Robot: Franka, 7 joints.
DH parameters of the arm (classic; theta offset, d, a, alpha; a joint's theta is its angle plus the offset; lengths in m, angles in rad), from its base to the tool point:
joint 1: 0 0.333 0 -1.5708
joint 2: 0 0 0 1.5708
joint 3: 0 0.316 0.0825 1.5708
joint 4: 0 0 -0.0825 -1.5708
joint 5: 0 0.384 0 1.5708
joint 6: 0 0 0.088 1.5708
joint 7: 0 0.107 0 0
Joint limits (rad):
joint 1: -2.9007..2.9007
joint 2: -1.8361..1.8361
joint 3: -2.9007..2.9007
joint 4: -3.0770..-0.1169
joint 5: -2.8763..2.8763
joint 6: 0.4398..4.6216
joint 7: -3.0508..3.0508
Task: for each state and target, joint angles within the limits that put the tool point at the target. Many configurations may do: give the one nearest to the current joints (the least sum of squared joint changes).
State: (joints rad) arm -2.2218 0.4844 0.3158 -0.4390 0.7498 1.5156 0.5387
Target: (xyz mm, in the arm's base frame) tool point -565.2 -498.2 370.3
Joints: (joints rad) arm -2.5583 0.9454 0.0801 -0.7878 0.6420 1.4115 0.5387
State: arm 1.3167 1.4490 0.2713 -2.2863 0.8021 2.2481 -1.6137
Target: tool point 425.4 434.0 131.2
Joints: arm 0.9471 0.6799 -0.1681 -1.8932 0.8010 2.3647 -1.6137
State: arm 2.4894 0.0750 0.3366 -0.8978 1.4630 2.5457 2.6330
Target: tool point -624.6 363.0 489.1
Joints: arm 2.4250 0.4255 0.2559 -1.5029 1.4839 2.5635 2.6330
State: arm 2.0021 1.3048 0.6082 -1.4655 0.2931 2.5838 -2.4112
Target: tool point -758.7 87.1 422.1
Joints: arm 2.3190 0.8929 1.0438 -1.3878 0.2806 2.5728 -2.4112
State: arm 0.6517 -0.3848 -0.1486 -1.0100 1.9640 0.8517 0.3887
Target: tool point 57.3 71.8 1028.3
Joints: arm 0.6202 -0.4306 -0.2859 -1.1042 1.9213 0.7300 0.3887
